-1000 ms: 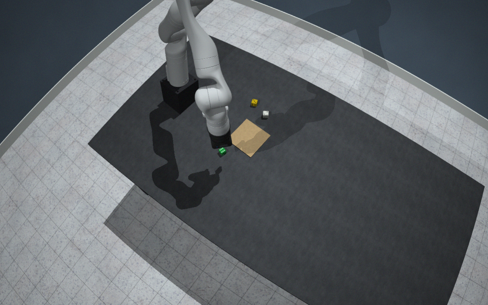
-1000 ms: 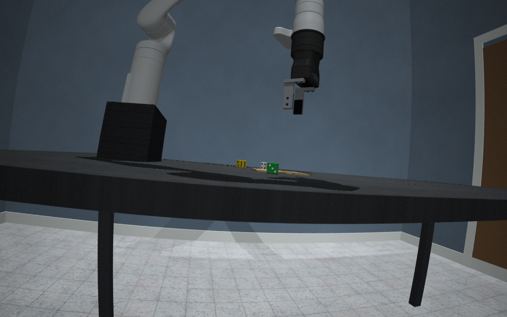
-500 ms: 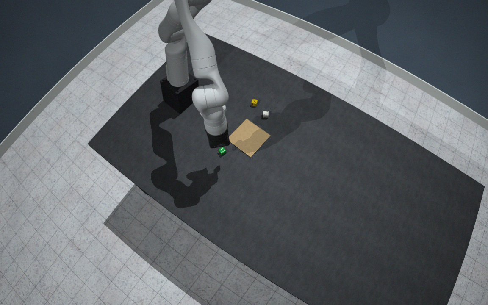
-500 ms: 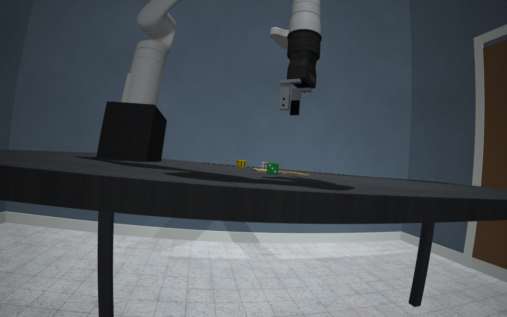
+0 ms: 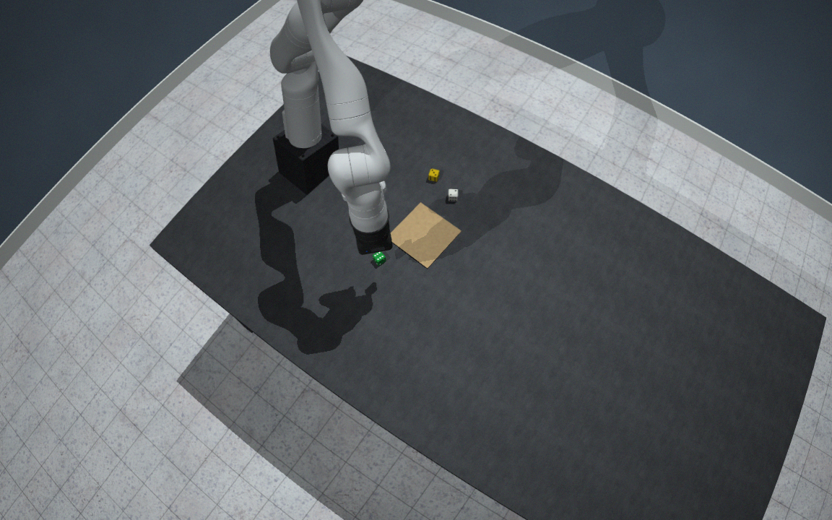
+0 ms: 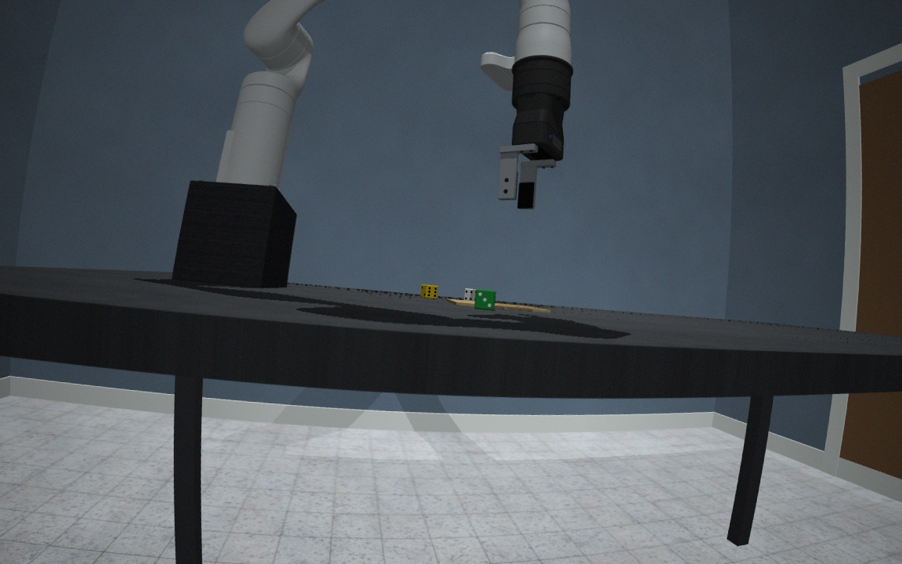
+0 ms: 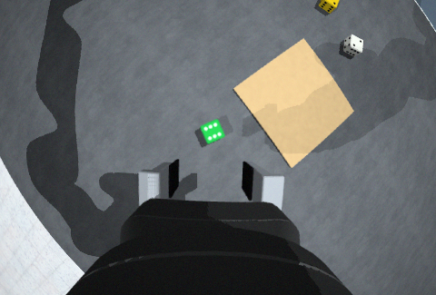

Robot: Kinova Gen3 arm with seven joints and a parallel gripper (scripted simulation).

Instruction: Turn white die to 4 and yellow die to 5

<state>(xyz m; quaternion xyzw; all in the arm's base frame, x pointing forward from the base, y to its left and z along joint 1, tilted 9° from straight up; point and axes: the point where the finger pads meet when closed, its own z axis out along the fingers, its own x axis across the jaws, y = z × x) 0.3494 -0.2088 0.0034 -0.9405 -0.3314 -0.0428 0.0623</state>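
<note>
The green die lies 140 mm below my hand, 30 mm to the left of it and 20 mm behind it. The rest, counted from my hand: yellow die: 320 mm to the left, 140 mm below, 20 mm behind; white die: 290 mm to the left, 140 mm below, 60 mm ahead; tan mat: 150 mm to the left, 150 mm below, 50 mm ahead.
</note>
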